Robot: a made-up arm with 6 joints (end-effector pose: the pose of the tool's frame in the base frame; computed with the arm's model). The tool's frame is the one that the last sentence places. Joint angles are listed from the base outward.
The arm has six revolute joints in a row. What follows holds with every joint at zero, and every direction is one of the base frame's. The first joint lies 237 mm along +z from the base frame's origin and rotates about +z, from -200 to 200 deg. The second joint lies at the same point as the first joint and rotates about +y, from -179.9 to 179.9 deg. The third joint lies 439 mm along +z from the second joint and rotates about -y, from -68 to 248 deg. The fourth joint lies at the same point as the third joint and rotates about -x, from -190 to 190 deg. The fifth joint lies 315 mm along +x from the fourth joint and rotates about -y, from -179.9 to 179.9 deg. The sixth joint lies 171 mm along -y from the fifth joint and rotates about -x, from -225 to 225 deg. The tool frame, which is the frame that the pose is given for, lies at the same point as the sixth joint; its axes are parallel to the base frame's.
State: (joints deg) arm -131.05 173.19 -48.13 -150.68 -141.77 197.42
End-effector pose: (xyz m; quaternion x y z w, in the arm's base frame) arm 0.1973 -0.0005 0.0720 0.6147 0.1288 -0.6678 0.3995
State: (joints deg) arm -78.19 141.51 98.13 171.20 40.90 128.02
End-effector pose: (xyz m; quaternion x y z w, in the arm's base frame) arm 0.2719 -0.4745 -0.3040 0.6837 0.2183 -0.6266 0.3039
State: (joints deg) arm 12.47 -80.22 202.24 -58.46 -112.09 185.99
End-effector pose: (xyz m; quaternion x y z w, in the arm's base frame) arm -0.4757 -0.1968 -0.0275 0.0692 -0.1838 0.9067 0.3732
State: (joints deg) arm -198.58 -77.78 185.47 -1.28 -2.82 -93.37
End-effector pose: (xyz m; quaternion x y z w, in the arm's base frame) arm 0.4999 0.0123 0.0176 -0.4344 0.5523 0.3410 0.6244
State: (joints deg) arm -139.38 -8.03 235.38 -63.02 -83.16 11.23
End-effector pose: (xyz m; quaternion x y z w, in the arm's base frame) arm 0.2065 0.2793 0.4582 -0.9756 0.1854 -0.0671 0.0967
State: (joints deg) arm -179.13 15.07 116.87 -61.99 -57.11 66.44
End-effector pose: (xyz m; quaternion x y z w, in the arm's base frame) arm -0.1987 0.0773 1.0001 -0.5527 0.3513 -0.7130 0.2504
